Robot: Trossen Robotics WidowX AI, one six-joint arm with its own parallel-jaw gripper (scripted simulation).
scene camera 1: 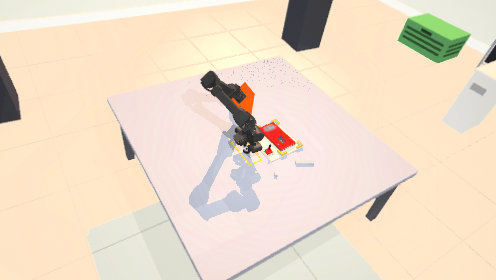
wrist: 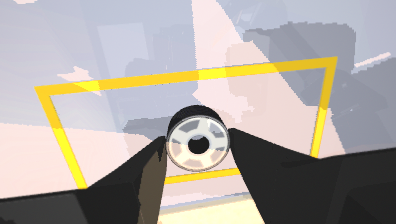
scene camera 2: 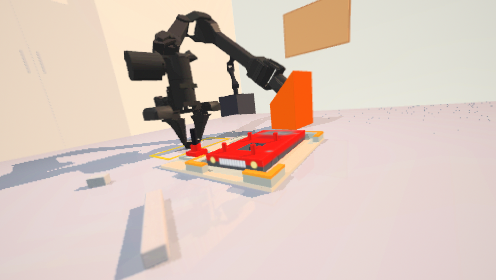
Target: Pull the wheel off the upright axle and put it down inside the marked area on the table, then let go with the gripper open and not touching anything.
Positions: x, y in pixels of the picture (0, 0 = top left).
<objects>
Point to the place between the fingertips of the gripper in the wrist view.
At 197, 138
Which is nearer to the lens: the red car body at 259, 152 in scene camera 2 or the long pale bar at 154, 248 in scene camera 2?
The long pale bar.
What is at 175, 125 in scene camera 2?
The gripper.
</objects>
